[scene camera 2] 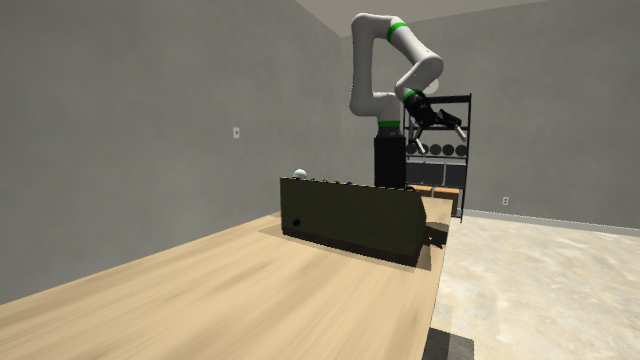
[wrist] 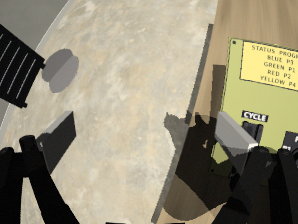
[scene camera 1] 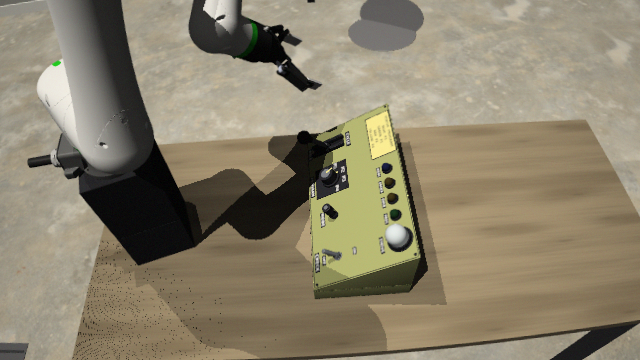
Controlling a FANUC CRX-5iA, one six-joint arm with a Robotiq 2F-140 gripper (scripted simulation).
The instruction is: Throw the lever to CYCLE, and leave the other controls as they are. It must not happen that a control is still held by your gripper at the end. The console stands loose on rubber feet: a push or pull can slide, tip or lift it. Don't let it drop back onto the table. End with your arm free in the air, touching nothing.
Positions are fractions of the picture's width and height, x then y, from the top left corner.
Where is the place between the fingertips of my gripper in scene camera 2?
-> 0.69, 0.41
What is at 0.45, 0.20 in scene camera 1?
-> My gripper.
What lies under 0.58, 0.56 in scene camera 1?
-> An olive console.
